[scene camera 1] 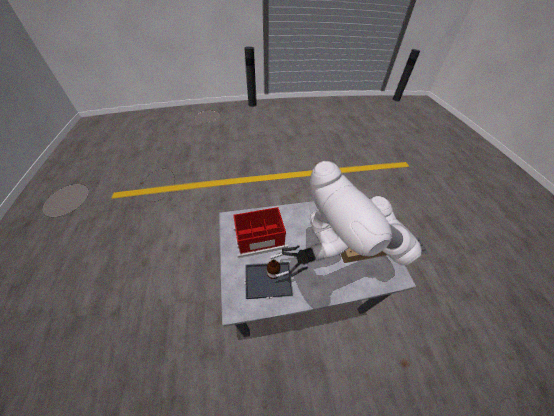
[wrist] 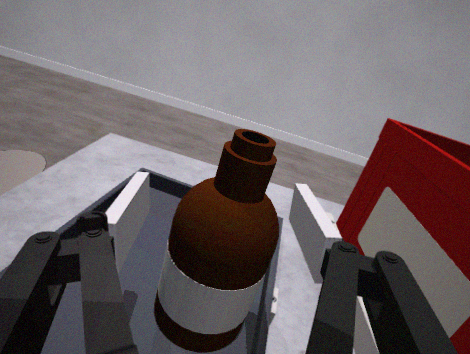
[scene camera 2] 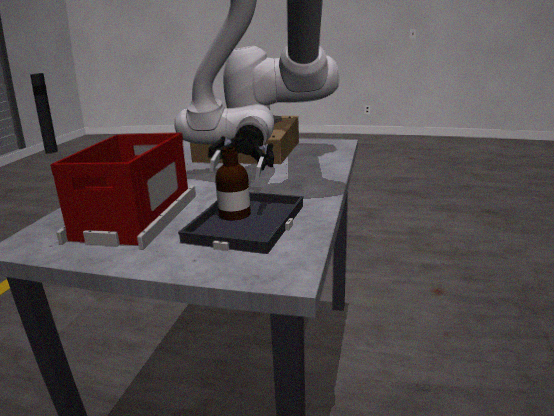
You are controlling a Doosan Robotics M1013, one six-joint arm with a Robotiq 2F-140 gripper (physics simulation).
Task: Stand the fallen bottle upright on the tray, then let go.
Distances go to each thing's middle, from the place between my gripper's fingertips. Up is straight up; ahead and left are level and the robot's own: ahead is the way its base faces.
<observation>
Now: the brown bottle [scene camera 2: 232,184] 10 mm to the right of my hand and 30 mm below it.
</observation>
